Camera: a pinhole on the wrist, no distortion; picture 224 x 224 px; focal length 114.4 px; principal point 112.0 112.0 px. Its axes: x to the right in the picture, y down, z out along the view. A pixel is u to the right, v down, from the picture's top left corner.
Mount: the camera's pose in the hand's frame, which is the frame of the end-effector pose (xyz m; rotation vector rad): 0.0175 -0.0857 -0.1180 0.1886 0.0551 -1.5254
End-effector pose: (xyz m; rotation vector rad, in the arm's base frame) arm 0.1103 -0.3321 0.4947 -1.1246 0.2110 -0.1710
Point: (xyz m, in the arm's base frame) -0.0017 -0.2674 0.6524
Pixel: 108.4 43.2
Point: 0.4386 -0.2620 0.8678
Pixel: 154.8 188.0
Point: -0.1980 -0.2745 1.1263
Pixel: 211.5 19.9
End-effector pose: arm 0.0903 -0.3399 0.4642 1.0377 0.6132 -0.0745
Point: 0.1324 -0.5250 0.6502
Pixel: 41.5 84.2
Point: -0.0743 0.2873 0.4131
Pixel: behind the camera
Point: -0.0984 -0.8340 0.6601
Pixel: 108.8 40.9
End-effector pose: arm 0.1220 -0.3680 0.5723 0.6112 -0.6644 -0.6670
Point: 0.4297 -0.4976 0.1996
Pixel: behind the camera
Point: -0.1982 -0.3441 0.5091
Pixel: 111.0 33.3
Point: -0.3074 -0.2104 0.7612
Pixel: 53.0 48.9
